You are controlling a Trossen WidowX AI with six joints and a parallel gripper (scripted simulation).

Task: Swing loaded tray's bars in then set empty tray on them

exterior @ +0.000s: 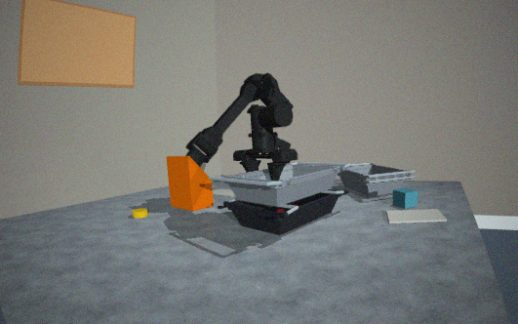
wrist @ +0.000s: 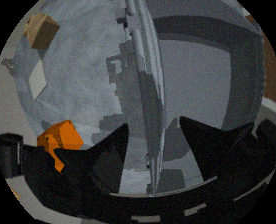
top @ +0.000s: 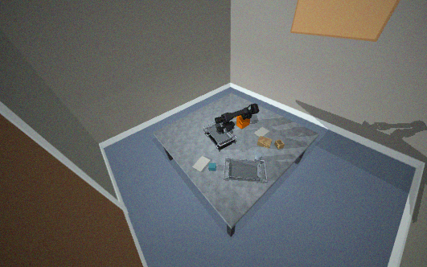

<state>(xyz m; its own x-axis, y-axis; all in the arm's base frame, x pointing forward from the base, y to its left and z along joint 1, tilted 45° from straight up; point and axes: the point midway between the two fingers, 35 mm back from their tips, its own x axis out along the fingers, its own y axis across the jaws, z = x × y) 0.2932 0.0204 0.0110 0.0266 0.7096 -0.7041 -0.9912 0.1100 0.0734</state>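
Right now the grey tray is 80 mm ahead of my gripper tip, 10 mm to the right of it and 30 mm above it. Round my gripper tip: box (310 mm behind, 440 mm to the left, 60 mm below); then yellow disc (320 mm behind, 210 mm to the right, 70 mm below); then teal cube (350 mm ahead, 210 mm to the left, 60 mm below).
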